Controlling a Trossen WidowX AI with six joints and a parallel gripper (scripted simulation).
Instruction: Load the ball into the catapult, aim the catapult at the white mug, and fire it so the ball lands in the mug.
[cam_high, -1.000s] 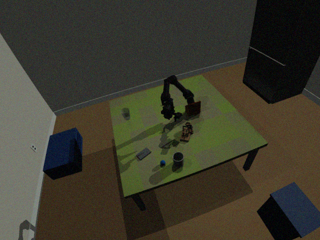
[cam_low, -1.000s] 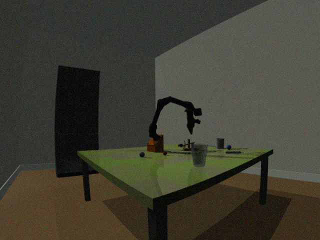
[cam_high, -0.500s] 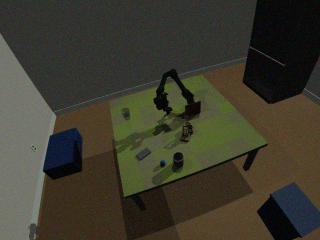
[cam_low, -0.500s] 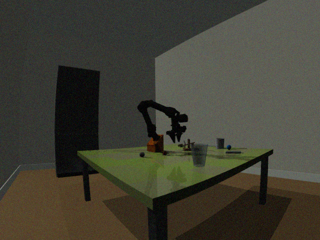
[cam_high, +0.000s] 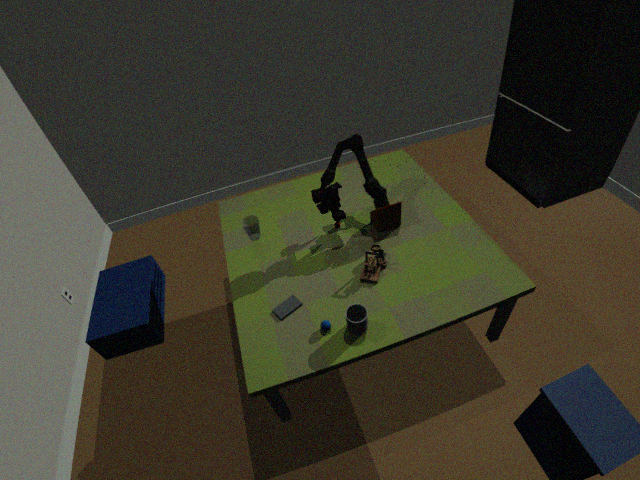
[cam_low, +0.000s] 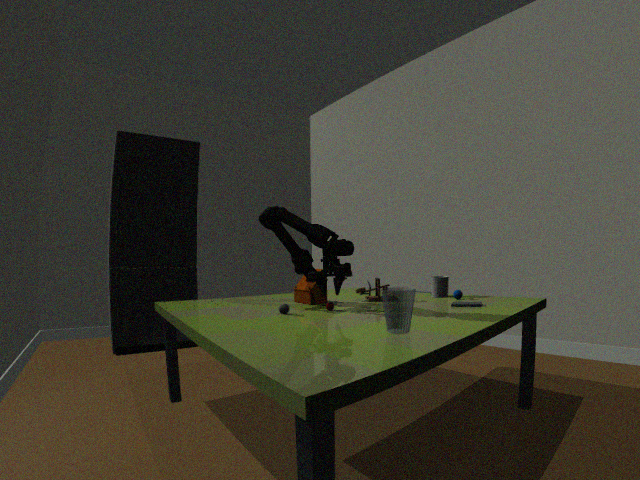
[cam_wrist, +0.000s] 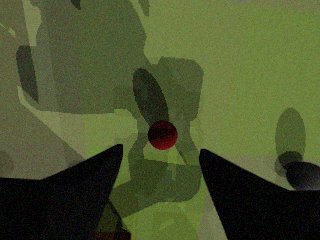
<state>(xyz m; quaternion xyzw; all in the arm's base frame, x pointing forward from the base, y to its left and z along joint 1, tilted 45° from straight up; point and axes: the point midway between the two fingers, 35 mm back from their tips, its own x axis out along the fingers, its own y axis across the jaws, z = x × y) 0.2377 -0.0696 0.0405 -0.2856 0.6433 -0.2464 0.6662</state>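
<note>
Right now the red ball is 40 mm below my gripper tip. The rest, counted from my gripper tip: clear glass cup: 440 mm ahead, 100 mm to the right, 30 mm below; then grey ball: 40 mm behind, 190 mm to the right, 40 mm below; then wooden catapult: 100 mm behind, 320 mm to the left, 10 mm below.
</note>
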